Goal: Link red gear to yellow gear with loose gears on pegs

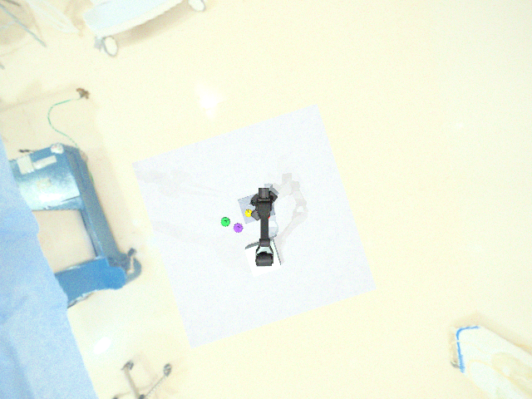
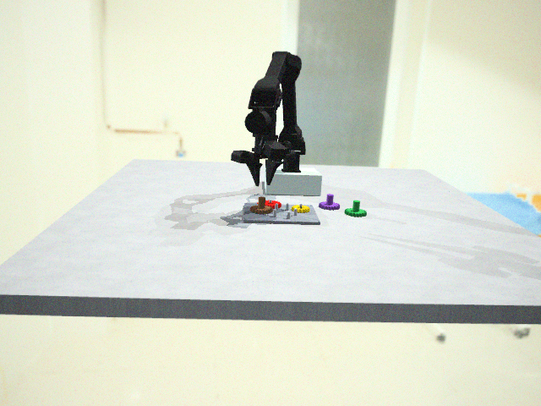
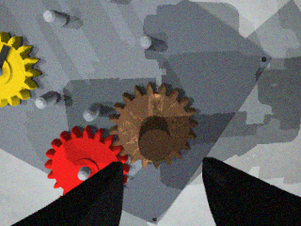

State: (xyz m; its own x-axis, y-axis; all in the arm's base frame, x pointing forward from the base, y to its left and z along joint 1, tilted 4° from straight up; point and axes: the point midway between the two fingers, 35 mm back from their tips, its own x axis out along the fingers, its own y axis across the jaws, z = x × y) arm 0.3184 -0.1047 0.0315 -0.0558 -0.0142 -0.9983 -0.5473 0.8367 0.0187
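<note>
My gripper tip is now 100 mm past the purple gear, 210 mm to the right of it and 70 mm above it. From my gripper tip the other things lie so: brown gear 60 mm below; then red gear 60 mm behind, 30 mm to the left, 70 mm below; then grey board 50 mm to the left, 80 mm below.
</note>
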